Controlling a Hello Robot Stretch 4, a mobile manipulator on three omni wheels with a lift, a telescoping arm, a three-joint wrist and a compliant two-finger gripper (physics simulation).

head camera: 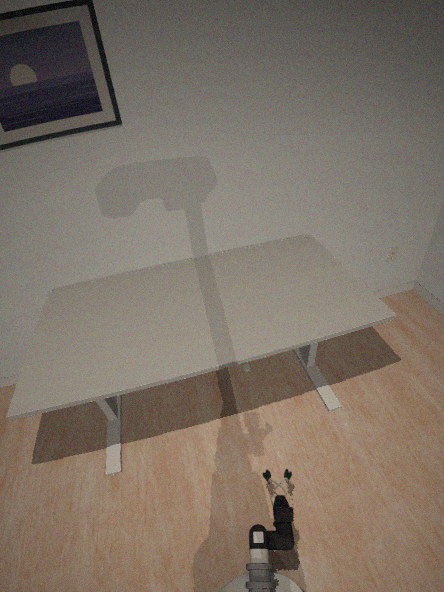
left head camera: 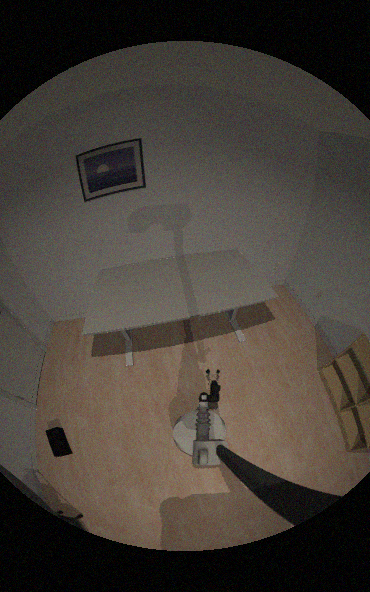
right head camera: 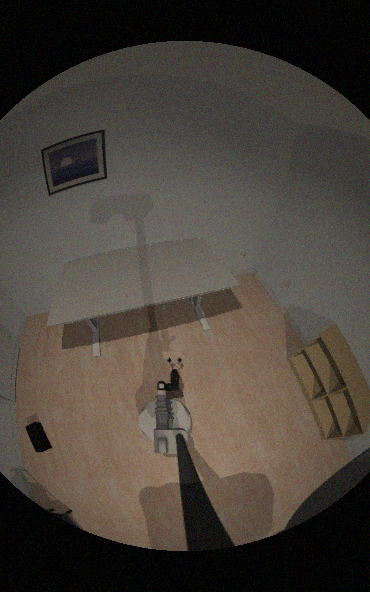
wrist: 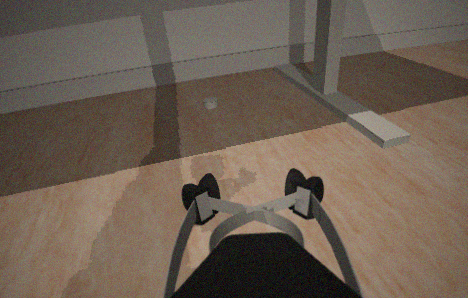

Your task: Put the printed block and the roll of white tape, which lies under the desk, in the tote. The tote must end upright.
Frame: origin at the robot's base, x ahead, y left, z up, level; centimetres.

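Seen in the pictures: gripper, between the fingertips: (head camera: 276, 470) (left head camera: 212, 369) (right head camera: 173, 357) (wrist: 251, 187).
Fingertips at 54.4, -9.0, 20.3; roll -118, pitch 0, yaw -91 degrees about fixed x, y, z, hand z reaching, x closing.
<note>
Pixels of each thing's top centre, then the offset from my fingertips to it, as dx, dy, dz. "*": a spot on its surface instead. Level surfaces: height alone.
- white tape, centre of its top: (wrist: 210, 99) (head camera: 246, 366) +71.7, +11.5, -20.7
- desk, height of its surface: dz +48.9
- wooden shelf unit, a spot on its surface: (right head camera: 304, 377) (left head camera: 333, 388) * -38.3, -143.2, -15.2
- black box-like thing, centre of its top: (left head camera: 54, 441) (right head camera: 34, 436) -104.4, +144.7, -13.1
The roll of white tape (wrist: 210, 103) (head camera: 246, 367) is a small pale thing on the shadowed floor under the desk (head camera: 150, 320) (left head camera: 150, 300) (right head camera: 120, 290), left of the desk's right foot in the wrist view. My gripper (head camera: 278, 475) (left head camera: 213, 371) (right head camera: 174, 360) (wrist: 251, 187) is open and empty, in front of the desk. The tape lies beyond the fingertips, a little to the left in the wrist view. The printed block and the tote cannot be made out in these views.
The desk's right foot (wrist: 380, 129) (head camera: 327, 397) and left foot (head camera: 114, 457) reach forward over the floor. A wooden shelf unit (left head camera: 333, 387) (right head camera: 304, 377) stands at the right. A black box-like thing (left head camera: 59, 441) (right head camera: 38, 436) is on the floor at the left.
</note>
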